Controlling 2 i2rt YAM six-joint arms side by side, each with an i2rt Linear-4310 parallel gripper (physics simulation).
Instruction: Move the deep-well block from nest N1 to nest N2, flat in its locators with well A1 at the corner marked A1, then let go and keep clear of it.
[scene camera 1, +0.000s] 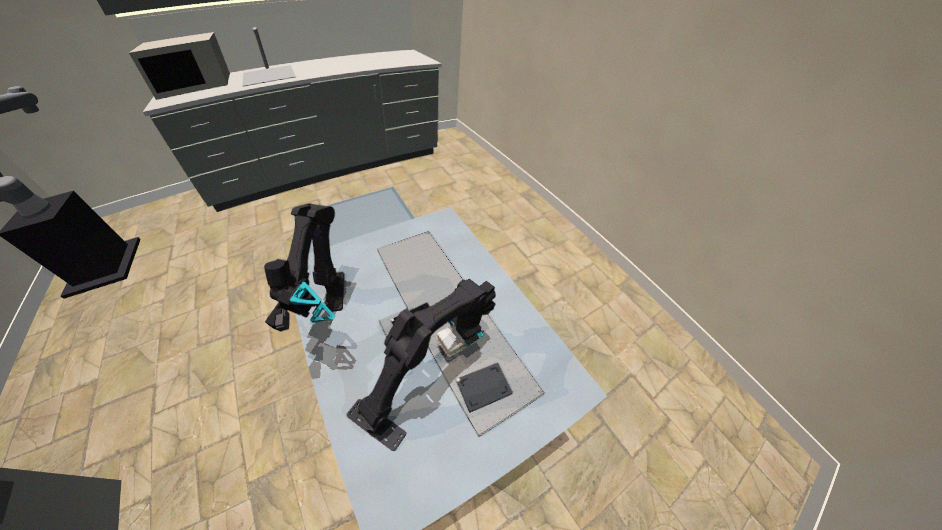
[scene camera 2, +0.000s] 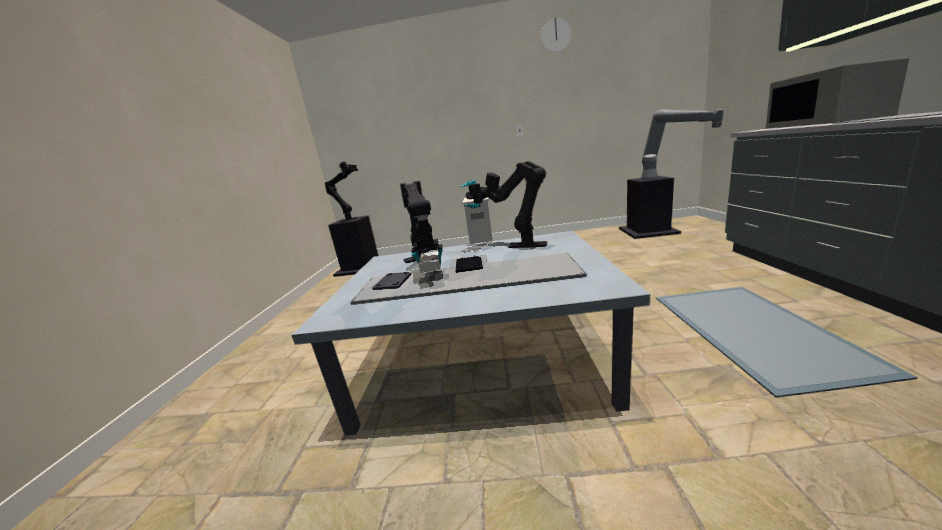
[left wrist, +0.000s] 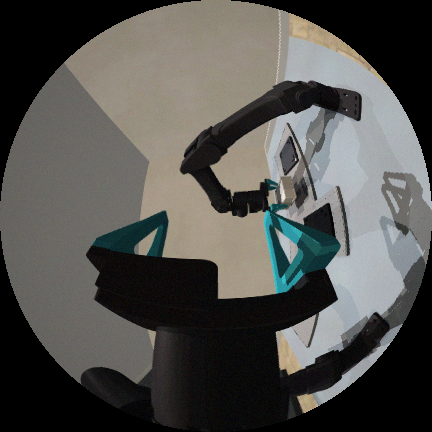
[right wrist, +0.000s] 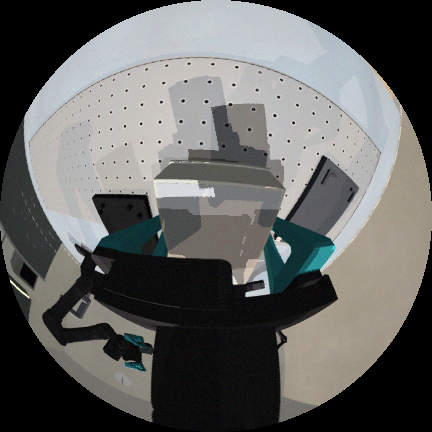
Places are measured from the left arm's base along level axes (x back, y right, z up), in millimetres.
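Pixels of known places: left gripper, fingertip midpoint: (scene camera 1: 327, 310) (scene camera 2: 462, 196) (left wrist: 215, 215) (right wrist: 143, 359); right gripper, fingertip midpoint: (scene camera 1: 461, 336) (scene camera 2: 430, 264) (right wrist: 215, 215); left arm's base, link origin: (scene camera 1: 335, 291) (scene camera 2: 527, 245); right arm's base, link origin: (scene camera 1: 376, 424) (left wrist: 333, 99) (right wrist: 235, 287).
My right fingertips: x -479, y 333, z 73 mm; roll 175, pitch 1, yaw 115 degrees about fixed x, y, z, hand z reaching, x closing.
Observation:
Ahead of a thing's pixels: the offset from my right fingertips to its middle. Level surfaces: height alone.
The pale deep-well block {dx +14, dy +6, dz +10 mm} (scene camera 1: 451, 340) (scene camera 2: 430, 263) (left wrist: 287, 191) (right wrist: 220, 220) is held upright above the perforated board {dz -60 mm} (scene camera 1: 411, 253) (scene camera 2: 533, 272) (right wrist: 150, 107), apart from both nests. My right gripper (scene camera 2: 428, 255) (right wrist: 215, 215) is shut on it, a finger at each side. A slate-grey nest {dx -46, dy +178, dz -52 mm} (scene camera 1: 485, 387) (scene camera 2: 391, 280) (left wrist: 288, 153) (right wrist: 325, 200) and a black nest {dx +152, dy -115, dz -50 mm} (scene camera 2: 469, 264) (left wrist: 320, 220) (right wrist: 122, 210) have no block in them. Nest labels, the A1 mark and well A1 are unreadable. My left gripper (scene camera 1: 317, 306) (scene camera 2: 469, 194) is open and empty, raised away from the block.
The right arm (scene camera 1: 408, 339) (scene camera 2: 416, 207) (left wrist: 245, 120) reaches over the blue table (scene camera 1: 395, 487) (scene camera 2: 474, 316) and hides much of the black nest in scene camera 1. The left arm (scene camera 1: 319, 243) (scene camera 2: 526, 197) is folded near the table's edge. Counters and other robots stand beyond the table.

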